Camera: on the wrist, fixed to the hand. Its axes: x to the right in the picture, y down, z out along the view.
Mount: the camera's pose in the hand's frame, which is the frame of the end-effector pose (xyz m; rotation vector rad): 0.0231 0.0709 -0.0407 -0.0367 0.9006 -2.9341
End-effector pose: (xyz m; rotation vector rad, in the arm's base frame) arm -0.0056 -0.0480 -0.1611 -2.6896 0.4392 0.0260
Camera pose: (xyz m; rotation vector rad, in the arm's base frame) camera -0.0074 -0.1326 -0.1539 0.5837 2.6213 1.4642
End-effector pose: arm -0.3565 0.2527 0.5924 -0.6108 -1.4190 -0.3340
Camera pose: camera -0.2802 0.2894 0.5998 1.9159 -0.2329 -2.3099
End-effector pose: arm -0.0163 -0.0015 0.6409 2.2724 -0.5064 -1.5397
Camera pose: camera 0.0228 -0.0711 0.6700 -0.8819 -2.0194 -0.1158
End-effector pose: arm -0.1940 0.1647 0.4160 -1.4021 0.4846 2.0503
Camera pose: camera -0.2179 0.0932 0.3768 -0.9478 -0.9378 -0.9220
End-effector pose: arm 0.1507 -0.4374 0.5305 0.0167 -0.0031 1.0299
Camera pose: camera 0.1016 -0.3805 0.4909 -0.3699 0.6206 -1.9600
